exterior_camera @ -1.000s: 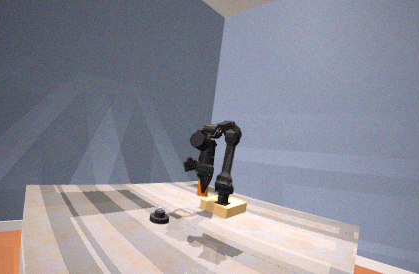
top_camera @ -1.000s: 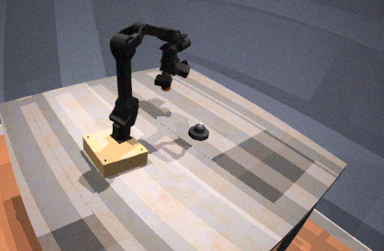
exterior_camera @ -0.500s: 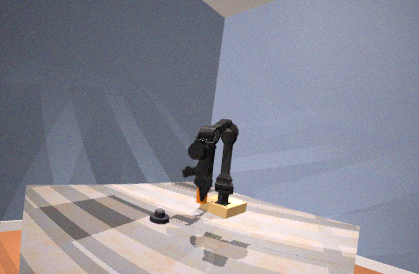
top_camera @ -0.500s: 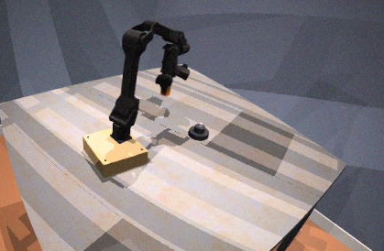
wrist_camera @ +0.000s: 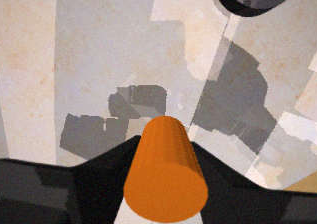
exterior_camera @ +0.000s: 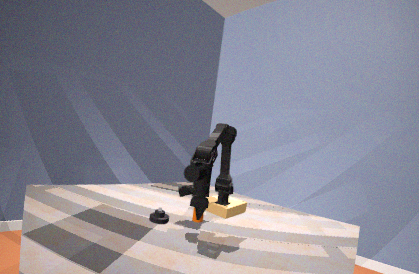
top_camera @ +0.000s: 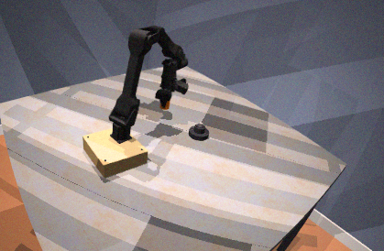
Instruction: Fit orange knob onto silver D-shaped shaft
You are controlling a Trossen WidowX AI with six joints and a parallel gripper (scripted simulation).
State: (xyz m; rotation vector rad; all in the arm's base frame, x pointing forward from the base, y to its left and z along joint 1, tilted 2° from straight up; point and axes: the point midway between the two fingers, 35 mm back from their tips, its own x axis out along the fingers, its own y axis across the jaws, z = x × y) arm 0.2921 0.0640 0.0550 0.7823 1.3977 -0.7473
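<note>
Now: the round pedestal 180 mm to the right of my gripper tip, 40 mm below it and 30 mm ahead of it. From my gripper tip the other things lie so: orange knob 30 mm above.
</note>
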